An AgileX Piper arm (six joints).
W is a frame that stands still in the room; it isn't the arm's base.
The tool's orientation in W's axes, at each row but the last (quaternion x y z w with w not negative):
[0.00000 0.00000 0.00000 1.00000]
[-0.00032 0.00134 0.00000 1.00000]
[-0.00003 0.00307 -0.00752 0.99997]
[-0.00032 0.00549 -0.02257 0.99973]
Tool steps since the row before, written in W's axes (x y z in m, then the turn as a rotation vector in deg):
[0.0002 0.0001 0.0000 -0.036 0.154 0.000]
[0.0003 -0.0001 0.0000 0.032 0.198 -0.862]
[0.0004 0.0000 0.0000 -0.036 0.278 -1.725]
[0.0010 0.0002 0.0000 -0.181 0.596 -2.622]
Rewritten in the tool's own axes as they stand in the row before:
[0.0002 0.0001 0.0000 -0.036 0.154 0.000]
[0.0003 -0.0001 0.0000 0.034 0.199 -0.862]
[0.0004 0.0000 0.0000 -0.030 0.278 -1.725]
[0.0010 0.0002 0.0000 -0.179 0.590 -2.624]

